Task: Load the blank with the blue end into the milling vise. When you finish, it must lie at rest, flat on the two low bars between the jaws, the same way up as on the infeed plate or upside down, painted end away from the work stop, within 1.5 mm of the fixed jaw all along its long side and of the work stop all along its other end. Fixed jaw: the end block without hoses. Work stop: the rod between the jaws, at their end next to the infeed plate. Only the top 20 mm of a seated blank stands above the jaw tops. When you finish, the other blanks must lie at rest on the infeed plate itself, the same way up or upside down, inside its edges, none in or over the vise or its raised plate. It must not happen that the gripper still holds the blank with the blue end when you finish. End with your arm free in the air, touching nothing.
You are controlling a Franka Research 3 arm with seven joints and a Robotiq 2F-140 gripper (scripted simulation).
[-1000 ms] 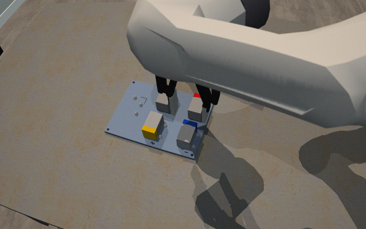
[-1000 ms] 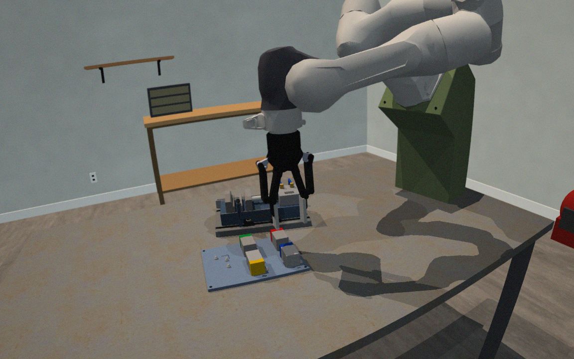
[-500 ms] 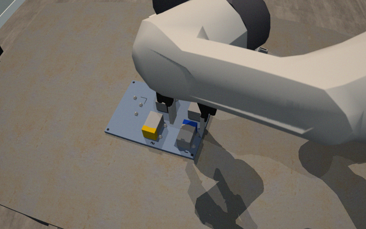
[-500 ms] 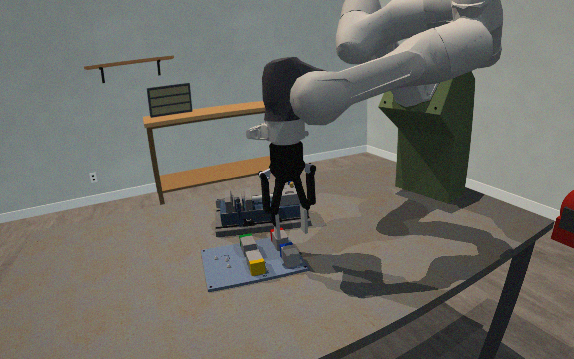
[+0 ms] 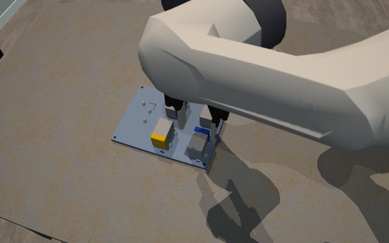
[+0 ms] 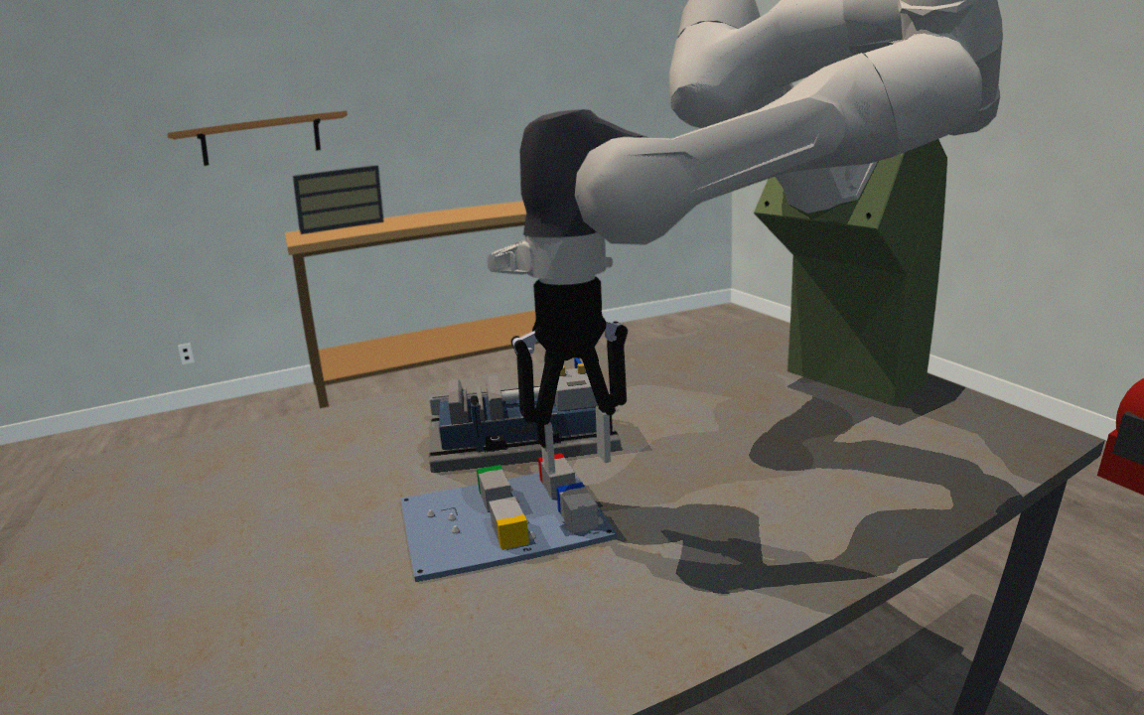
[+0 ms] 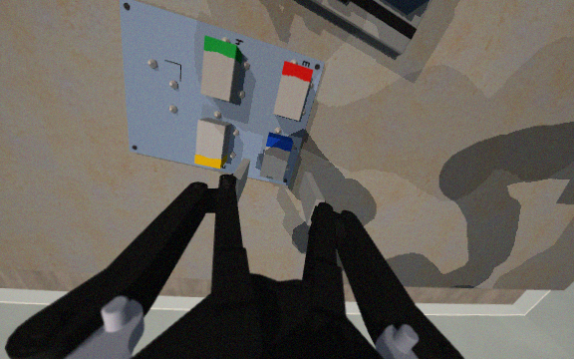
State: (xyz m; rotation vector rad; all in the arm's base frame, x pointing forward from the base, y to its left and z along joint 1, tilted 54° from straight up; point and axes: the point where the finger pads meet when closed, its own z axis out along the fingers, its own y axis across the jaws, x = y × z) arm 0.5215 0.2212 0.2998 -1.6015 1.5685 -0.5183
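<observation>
The blue-ended blank is 10 cm below my hand. The rest, counted from my hand: red-ended blank: 2 cm ahead, 9 cm to the right, 10 cm below; infeed plate: 10 cm ahead, 3 cm to the right, 12 cm below; yellow-ended blank: 9 cm ahead, 2 cm to the left, 10 cm below.
</observation>
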